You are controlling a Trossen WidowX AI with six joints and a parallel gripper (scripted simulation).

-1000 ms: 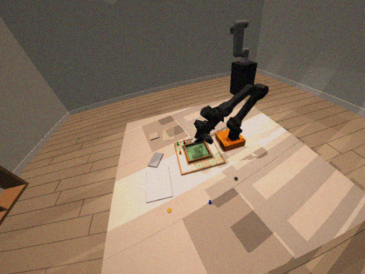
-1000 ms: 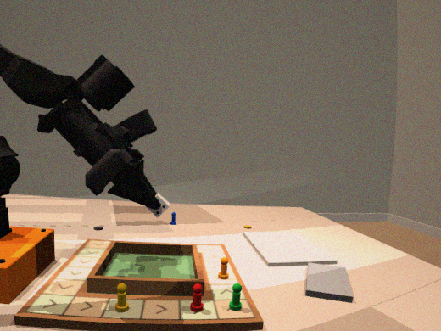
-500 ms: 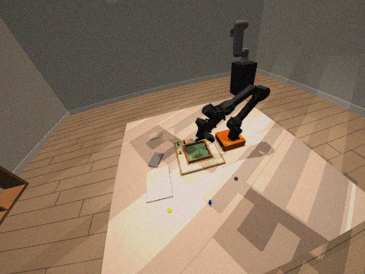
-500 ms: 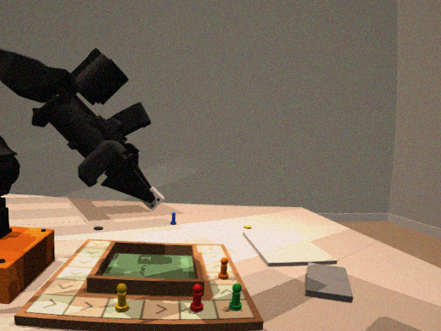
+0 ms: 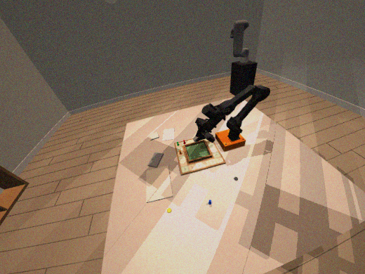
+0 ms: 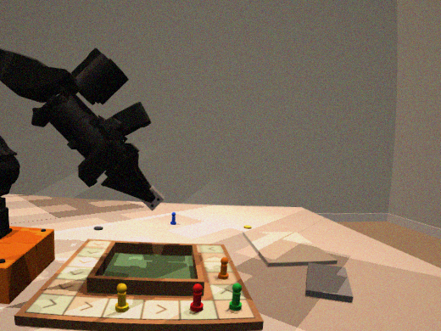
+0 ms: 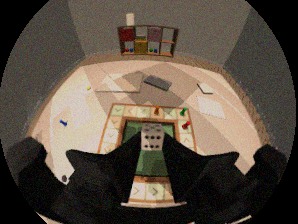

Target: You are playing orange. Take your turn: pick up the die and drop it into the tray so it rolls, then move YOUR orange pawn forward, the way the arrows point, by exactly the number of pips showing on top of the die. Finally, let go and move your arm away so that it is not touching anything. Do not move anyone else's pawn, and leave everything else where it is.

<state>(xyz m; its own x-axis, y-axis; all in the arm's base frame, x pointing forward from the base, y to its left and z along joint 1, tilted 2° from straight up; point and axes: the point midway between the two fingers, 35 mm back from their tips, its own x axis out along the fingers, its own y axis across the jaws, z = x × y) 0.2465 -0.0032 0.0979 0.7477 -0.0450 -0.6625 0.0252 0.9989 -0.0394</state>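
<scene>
The die lies 20 mm below my gripper tip. From my gripper tip the other things lie so: orange pawn (110 mm ahead, 30 mm to the right, 100 mm below); then green tray (120 mm below); then yellow pawn (30 mm behind, 110 mm to the right, 100 mm below).
</scene>
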